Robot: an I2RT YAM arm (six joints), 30 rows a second.
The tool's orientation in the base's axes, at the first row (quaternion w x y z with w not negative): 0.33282 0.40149 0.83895 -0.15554
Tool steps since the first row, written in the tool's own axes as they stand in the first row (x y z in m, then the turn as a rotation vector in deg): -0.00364 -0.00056 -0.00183 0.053 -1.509 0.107; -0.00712 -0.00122 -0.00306 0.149 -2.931 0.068; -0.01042 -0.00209 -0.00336 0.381 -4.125 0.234; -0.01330 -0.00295 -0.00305 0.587 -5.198 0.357; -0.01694 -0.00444 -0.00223 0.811 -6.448 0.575; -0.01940 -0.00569 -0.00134 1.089 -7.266 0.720; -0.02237 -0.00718 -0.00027 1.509 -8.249 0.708; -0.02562 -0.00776 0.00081 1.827 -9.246 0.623; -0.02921 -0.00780 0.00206 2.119 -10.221 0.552; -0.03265 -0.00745 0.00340 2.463 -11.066 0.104
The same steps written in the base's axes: 0.00043 -0.00146 0.00382 -1.151 -0.976 -0.124; 0.00097 -0.00321 0.00709 -2.316 -1.795 -0.170; 0.00167 -0.00548 0.00956 -3.278 -2.502 -0.457; 0.00245 -0.00783 0.01130 -4.153 -3.125 -0.694; 0.00331 -0.01127 0.01318 -5.132 -3.899 -1.014; 0.00384 -0.01393 0.01420 -5.832 -4.331 -1.315; 0.00450 -0.01713 0.01544 -6.792 -4.704 -1.600; 0.00600 -0.01992 0.01687 -7.749 -5.105 -1.761; 0.00815 -0.02265 0.01841 -8.671 -5.515 -1.915; 0.01057 -0.02510 0.01978 -9.679 -5.614 -1.828
